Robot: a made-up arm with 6 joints. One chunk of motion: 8 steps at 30 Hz.
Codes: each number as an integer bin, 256 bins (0 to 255) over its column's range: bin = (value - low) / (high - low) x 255, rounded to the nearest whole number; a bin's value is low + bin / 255 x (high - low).
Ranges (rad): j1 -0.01..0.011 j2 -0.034..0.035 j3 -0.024..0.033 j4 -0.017..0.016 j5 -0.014..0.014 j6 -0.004..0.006
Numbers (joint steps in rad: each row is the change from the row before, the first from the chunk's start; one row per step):
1: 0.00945 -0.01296 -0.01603 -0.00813 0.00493 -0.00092
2: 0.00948 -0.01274 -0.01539 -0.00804 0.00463 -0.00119
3: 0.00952 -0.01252 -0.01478 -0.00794 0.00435 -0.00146
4: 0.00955 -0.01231 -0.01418 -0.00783 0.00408 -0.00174
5: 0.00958 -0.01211 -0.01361 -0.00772 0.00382 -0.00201
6: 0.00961 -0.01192 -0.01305 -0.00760 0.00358 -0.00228
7: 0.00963 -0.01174 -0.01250 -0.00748 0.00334 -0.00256
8: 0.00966 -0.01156 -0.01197 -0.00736 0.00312 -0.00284
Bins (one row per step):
1: 236 78 36 69 172 79
2: 237 79 39 69 170 72
3: 237 79 41 70 167 65
4: 237 80 44 71 165 58
5: 238 81 46 72 162 51
6: 238 82 49 73 160 44
7: 238 82 51 74 158 37
8: 239 83 54 74 156 30

